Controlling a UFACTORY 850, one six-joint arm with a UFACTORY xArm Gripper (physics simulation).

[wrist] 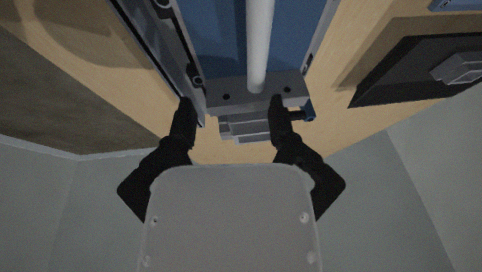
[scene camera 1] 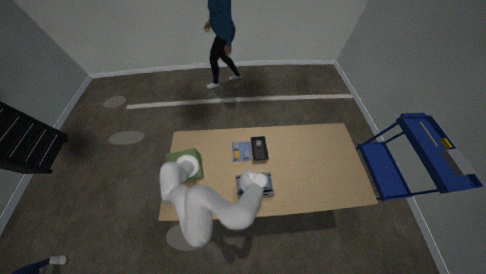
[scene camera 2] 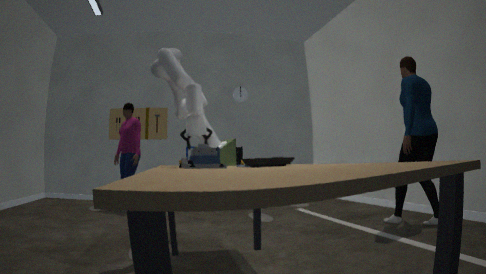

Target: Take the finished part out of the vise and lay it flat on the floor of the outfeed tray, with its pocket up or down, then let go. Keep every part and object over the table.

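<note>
The vise (scene camera 1: 270, 187) (scene camera 2: 204, 159) (wrist: 217, 30) has a blue body, a grey rod and a grey jaw block. A grey stepped block (wrist: 246, 129), apparently the part, shows past this jaw in the wrist view. My gripper (scene camera 2: 196, 142) (wrist: 231, 104) is open over the vise, one black finger on each side of the block. The right finger is close to the block's right end; a gap shows between the left finger and the block. Contact cannot be told. The arm hides the gripper in scene camera 1. The black outfeed tray (scene camera 1: 260, 160) (scene camera 2: 267, 161) (wrist: 382, 75) stands beside the vise.
A grey part (wrist: 461, 69) lies in the tray. A blue mat (scene camera 1: 241, 145) with small pieces lies beside the tray. A green block (scene camera 1: 197, 156) (scene camera 2: 228, 152) stands by the arm's base. A blue cart (scene camera 1: 384, 170) stands off the table's right edge. A person (scene camera 1: 221, 22) (scene camera 2: 417, 105) is beyond the table.
</note>
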